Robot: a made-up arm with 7 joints.
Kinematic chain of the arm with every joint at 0, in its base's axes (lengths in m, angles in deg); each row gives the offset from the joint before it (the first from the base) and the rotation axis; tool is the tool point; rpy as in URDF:
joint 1: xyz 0 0 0.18 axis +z
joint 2: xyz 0 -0.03 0.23 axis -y
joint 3: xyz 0 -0.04 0.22 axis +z
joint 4: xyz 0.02 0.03 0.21 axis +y
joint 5: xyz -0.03 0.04 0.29 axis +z
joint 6: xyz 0 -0.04 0.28 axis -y
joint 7: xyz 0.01 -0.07 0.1 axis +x
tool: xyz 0 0 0 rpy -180 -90 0
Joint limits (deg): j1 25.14..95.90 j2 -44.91..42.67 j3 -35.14..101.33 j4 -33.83..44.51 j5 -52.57..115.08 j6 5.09..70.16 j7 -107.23..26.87
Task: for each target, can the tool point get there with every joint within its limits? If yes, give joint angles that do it. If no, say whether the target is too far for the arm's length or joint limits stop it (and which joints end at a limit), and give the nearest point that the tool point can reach.
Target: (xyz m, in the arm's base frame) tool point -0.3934 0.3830 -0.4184
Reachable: no: joint limits stop it (at a limit: joint 1, joint 2, joint 4, joint 5, joint 6) | nearest point -0.2490 0.8755 0.6342 | short by 1.171 m
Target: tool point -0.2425 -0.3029 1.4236
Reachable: yes | joints 44.13 19.97 89.68 -7.29 94.24 44.22 -40.57
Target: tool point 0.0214 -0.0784 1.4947
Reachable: yes | joints 85.87 -4.56 -11.01 -21.76 67.49 16.07 -14.01
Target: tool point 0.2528 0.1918 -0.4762
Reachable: no: joint limits stop it (at a limit: joint 2, joint 4, joint 5, joint 6) | nearest point 0.7430 0.5637 0.5986 | short by 1.239 m
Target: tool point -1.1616 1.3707 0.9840
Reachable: no: too far | nearest point -0.4819 0.7634 0.8248 | short by 0.925 m
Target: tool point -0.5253 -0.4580 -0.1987
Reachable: no: joint limits stop it (at a limit: joint 2, joint 4, joint 5, joint 6) | nearest point -0.6930 -0.6042 0.7113 | short by 0.937 m
